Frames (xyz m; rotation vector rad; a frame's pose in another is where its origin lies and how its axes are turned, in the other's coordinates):
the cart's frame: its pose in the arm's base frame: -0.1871 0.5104 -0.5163 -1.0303 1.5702 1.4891
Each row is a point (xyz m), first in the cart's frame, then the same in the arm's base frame.
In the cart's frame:
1: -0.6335 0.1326 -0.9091
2: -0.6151 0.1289 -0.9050
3: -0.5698 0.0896 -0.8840
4: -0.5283 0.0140 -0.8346
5: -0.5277 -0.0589 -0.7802
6: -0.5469 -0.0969 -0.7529
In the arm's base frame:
1: -0.0275 -0.3525 0.1731
2: -0.0319 -0.3497 0.1546
3: -0.0153 -0.3322 0.0958
4: 0.0353 -0.2864 0.0235
5: 0.1003 -0.2329 -0.0108
6: 0.1424 -0.2047 -0.0109

